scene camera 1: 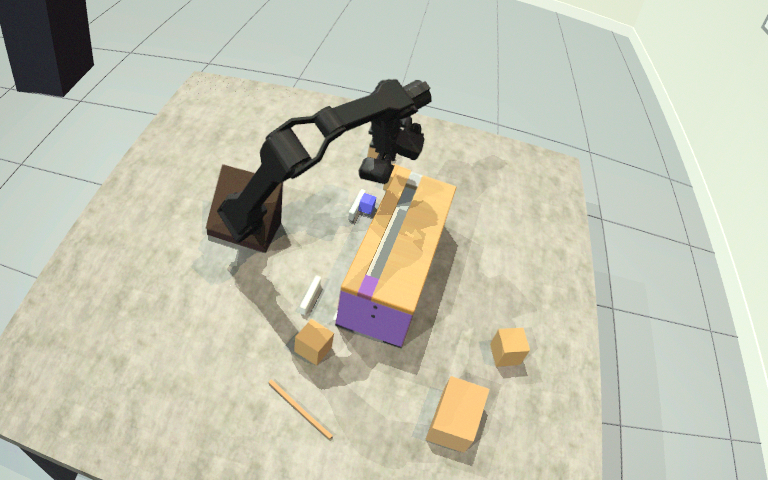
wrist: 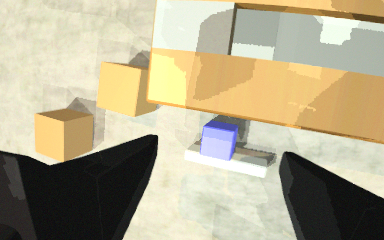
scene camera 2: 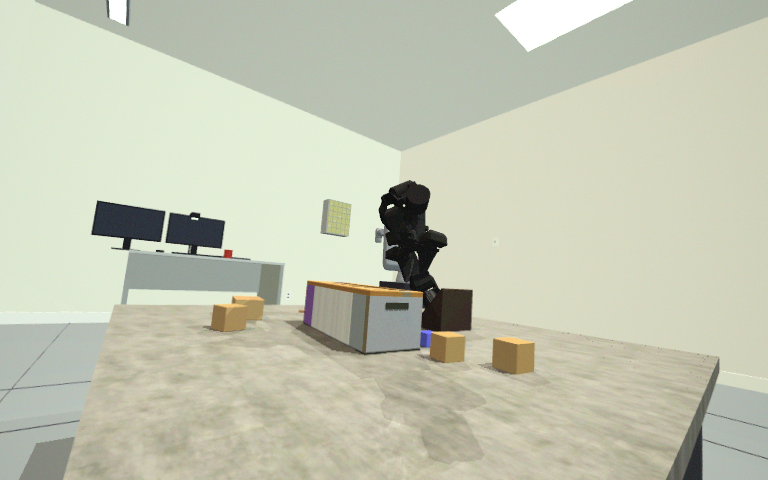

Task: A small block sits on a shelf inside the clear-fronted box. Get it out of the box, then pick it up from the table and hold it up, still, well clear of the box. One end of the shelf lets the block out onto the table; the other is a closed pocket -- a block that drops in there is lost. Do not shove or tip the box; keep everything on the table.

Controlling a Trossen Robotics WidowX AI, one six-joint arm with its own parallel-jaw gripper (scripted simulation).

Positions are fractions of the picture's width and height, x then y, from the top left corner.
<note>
In view: the gripper (scene camera 1: 0.50, 0.36), a tan-topped box (scene camera 1: 0.49, 0.62) and a tan block (scene camera 1: 0.60, 0.86).
The tan-topped box is seen too in the wrist view (wrist: 0.81, 0.30). The gripper shows as well in the wrist view (wrist: 0.57, 0.64) and in scene camera 2 (scene camera 2: 0.54, 0.58). The wrist view does not show the tan block: it is out of frame.
</note>
